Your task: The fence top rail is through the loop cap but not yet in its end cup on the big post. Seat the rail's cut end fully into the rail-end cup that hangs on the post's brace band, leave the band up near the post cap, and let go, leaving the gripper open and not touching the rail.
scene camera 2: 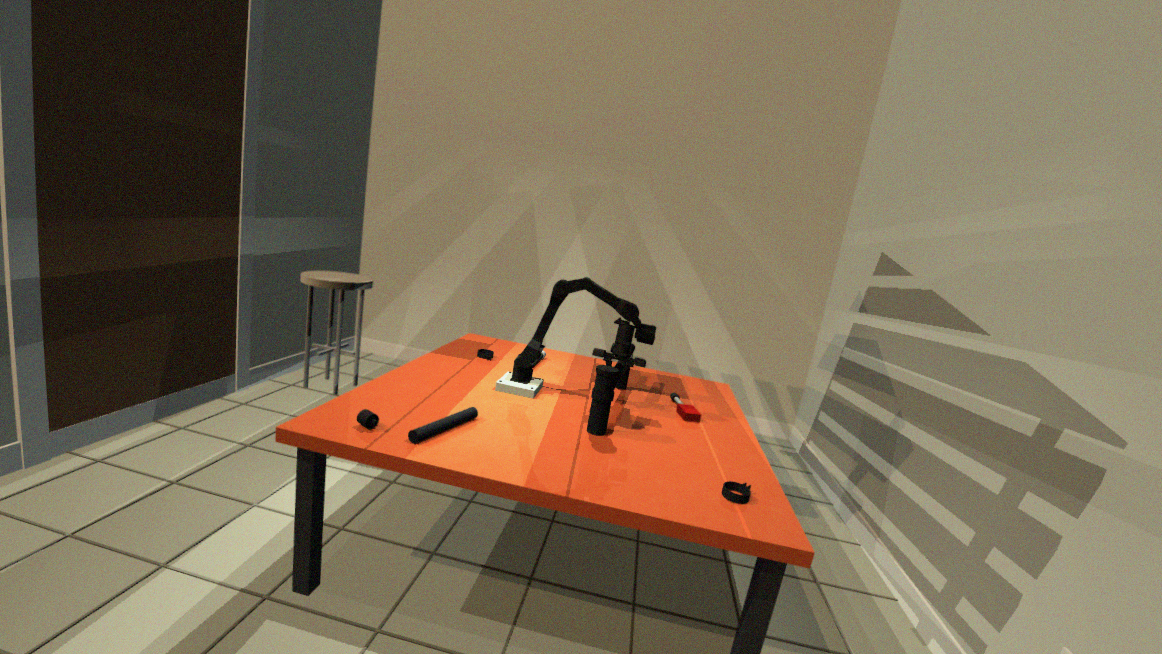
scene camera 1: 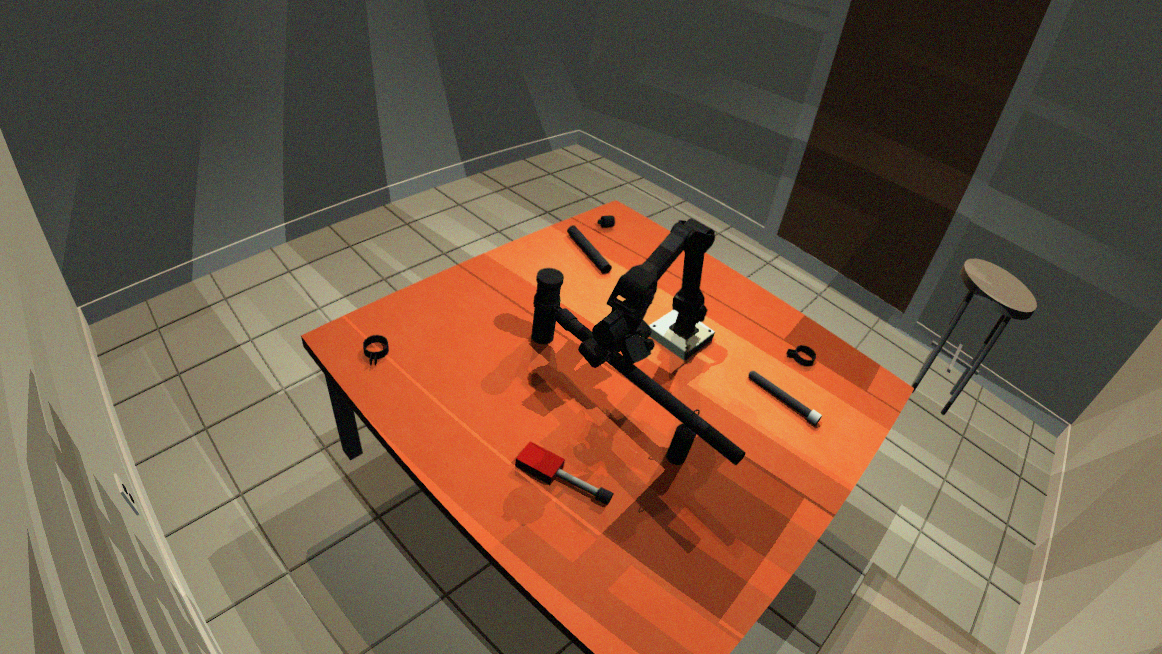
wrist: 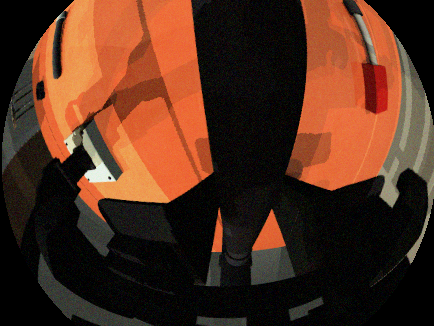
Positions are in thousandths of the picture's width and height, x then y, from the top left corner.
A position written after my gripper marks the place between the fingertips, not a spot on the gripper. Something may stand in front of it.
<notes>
In view: my gripper (scene camera 1: 520,550), a black top rail (scene camera 1: 571,608), a red-headed tool (scene camera 1: 468,710), a loop cap (scene camera 1: 588,670) and a black post (scene camera 1: 473,429).
The black top rail shows as well in the wrist view (wrist: 584,216). My gripper shows as well in scene camera 2 (scene camera 2: 528,583) and in the wrist view (wrist: 556,538). The black post is seen too in scene camera 2 (scene camera 2: 516,631).
</notes>
